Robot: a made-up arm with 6 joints.
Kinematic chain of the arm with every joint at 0, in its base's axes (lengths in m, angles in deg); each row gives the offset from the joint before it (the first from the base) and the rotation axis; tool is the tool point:
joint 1: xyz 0 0 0.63 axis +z
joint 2: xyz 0.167 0 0 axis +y
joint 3: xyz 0 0 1.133 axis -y
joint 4: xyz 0 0 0.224 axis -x
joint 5: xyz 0.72 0 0 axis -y
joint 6: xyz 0.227 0 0 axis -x
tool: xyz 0 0 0
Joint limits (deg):
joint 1: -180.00..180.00
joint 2: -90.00..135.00
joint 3: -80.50..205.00
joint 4: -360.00..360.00
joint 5: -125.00..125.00
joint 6: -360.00..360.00
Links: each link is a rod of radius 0.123 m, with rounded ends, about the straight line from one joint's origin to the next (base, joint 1, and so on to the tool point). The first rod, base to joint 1, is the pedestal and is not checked.
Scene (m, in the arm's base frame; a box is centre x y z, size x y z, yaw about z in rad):
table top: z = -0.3
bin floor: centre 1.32 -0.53 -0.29 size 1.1 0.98 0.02 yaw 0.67
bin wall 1: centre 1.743 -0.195 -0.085 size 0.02 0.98 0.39 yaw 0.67
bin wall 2: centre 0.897 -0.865 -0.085 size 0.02 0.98 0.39 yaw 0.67
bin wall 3: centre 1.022 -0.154 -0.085 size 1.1 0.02 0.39 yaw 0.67
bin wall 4: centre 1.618 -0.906 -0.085 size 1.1 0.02 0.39 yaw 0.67
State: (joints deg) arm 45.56 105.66 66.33 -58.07 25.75 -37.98
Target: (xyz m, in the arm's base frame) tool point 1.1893 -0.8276 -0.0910
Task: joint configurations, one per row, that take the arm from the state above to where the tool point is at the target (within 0.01 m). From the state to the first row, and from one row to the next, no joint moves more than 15 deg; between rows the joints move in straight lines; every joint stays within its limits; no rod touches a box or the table.
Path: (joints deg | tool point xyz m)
1: 37.84 92.90 56.70 -61.43 24.27 -41.46 | 1.7918 1.2881 0.2420
2: 30.11 80.14 47.06 -64.79 22.80 -44.94 | 1.9471 1.0371 0.5359
3: 22.39 67.38 37.43 -68.15 21.32 -48.42 | 2.0144 0.7470 0.8214
4: 14.66 54.62 27.79 -71.51 19.85 -51.90 | 1.9881 0.4445 1.0864
5: 3.68 54.75 13.59 -72.92 24.70 -48.42 | 1.9571 0.0350 0.8639
6: -7.31 54.89 -0.62 -74.32 29.56 -44.94 | 1.7944 -0.3389 0.6694
7: -18.30 55.03 -14.83 -75.73 34.41 -41.46 | 1.5254 -0.6354 0.5156
8: -29.28 55.17 -29.04 -77.14 39.27 -37.98 | 1.1893 -0.8275 0.4118
9: -29.46 67.41 -22.82 -75.70 38.07 -37.98 | 1.2115 -0.8401 0.1655
10: -29.64 79.65 -16.59 -74.25 36.87 -37.98 | 1.1893 -0.8276 -0.0911

